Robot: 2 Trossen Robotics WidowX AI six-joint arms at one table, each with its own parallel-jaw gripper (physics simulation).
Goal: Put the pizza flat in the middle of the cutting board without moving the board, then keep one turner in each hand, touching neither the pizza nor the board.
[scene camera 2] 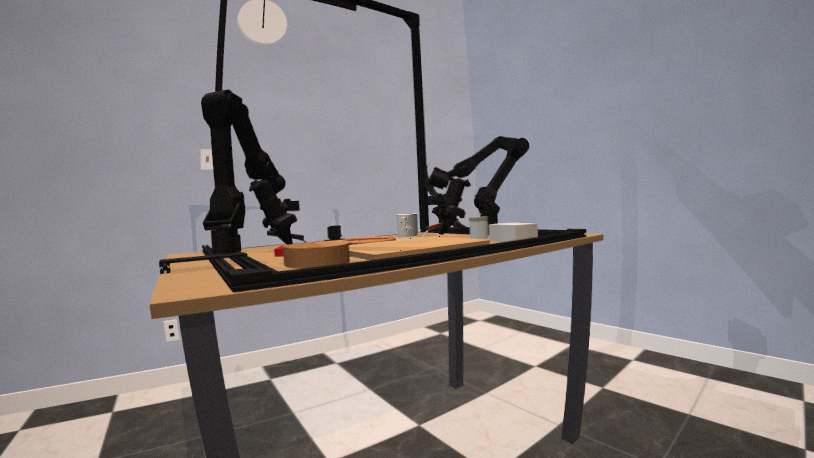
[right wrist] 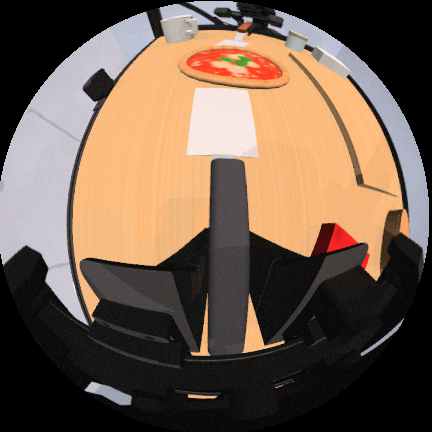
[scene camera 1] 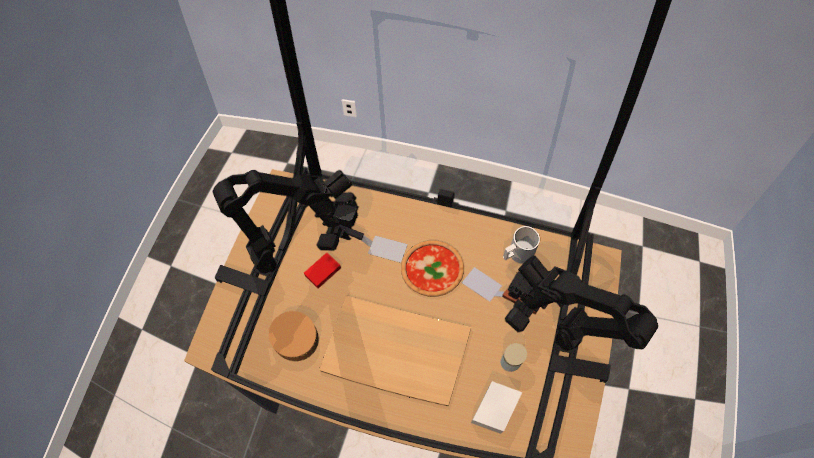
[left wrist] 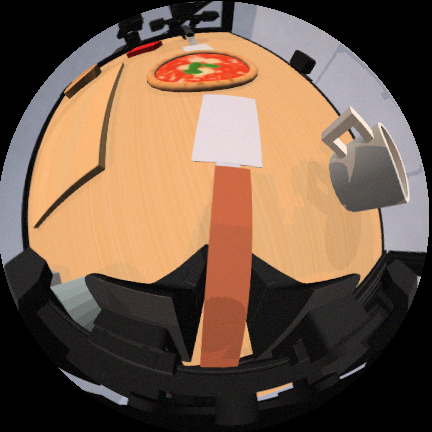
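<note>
The pizza [scene camera 1: 432, 267] [left wrist: 202, 71] [right wrist: 234, 66] lies flat on the table, behind and apart from the cutting board [scene camera 1: 398, 350] [left wrist: 75, 145] [right wrist: 372, 145], which is bare. My left gripper [scene camera 1: 509, 294] [left wrist: 222, 250] is shut on the orange-brown handle of one turner [scene camera 1: 482, 283] [left wrist: 227, 130]. My right gripper [scene camera 1: 348, 232] [right wrist: 222, 232] is shut on the dark handle of the other turner [scene camera 1: 388, 248] [right wrist: 222, 122]. Both blades lie low and flat at opposite sides of the pizza, pointing towards it with small gaps. In scene camera 2 the blades are hard to make out.
A grey mug [scene camera 1: 523, 244] [left wrist: 370, 170] stands behind the left gripper. A red block [scene camera 1: 322, 270] [right wrist: 340, 245] lies near the right gripper. A round wooden block [scene camera 1: 292, 334] stands left of the board; a lidded jar [scene camera 1: 514, 357] and white box [scene camera 1: 496, 406] are right of it.
</note>
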